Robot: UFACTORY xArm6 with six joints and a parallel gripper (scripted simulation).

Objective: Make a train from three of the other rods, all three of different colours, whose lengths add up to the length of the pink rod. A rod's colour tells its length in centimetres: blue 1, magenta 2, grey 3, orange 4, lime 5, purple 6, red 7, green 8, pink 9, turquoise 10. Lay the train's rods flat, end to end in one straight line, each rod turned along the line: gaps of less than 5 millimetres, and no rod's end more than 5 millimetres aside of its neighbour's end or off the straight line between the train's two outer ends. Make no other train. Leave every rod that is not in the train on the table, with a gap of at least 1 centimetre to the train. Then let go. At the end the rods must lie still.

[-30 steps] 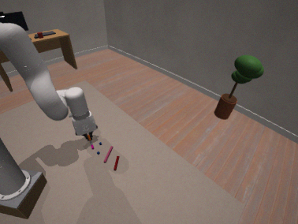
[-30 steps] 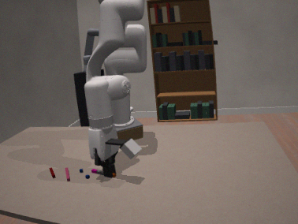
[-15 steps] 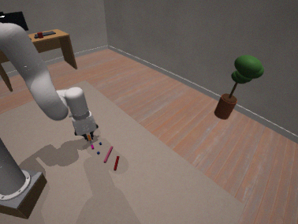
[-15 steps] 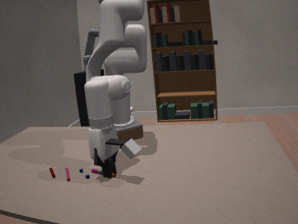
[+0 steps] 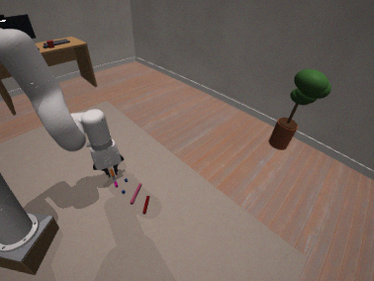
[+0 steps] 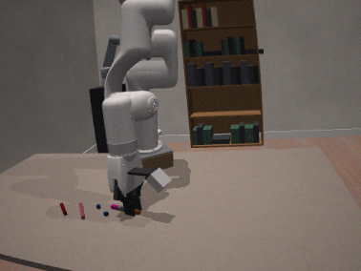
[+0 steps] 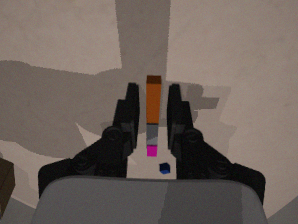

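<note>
My gripper is now 20 mm above the orange rod. Round my hand: grey rod 40 mm to the right, 20 mm below; then pink rod 50 mm ahead, 140 mm to the right, 20 mm below; then magenta rod 60 mm to the right, 20 mm below.
</note>
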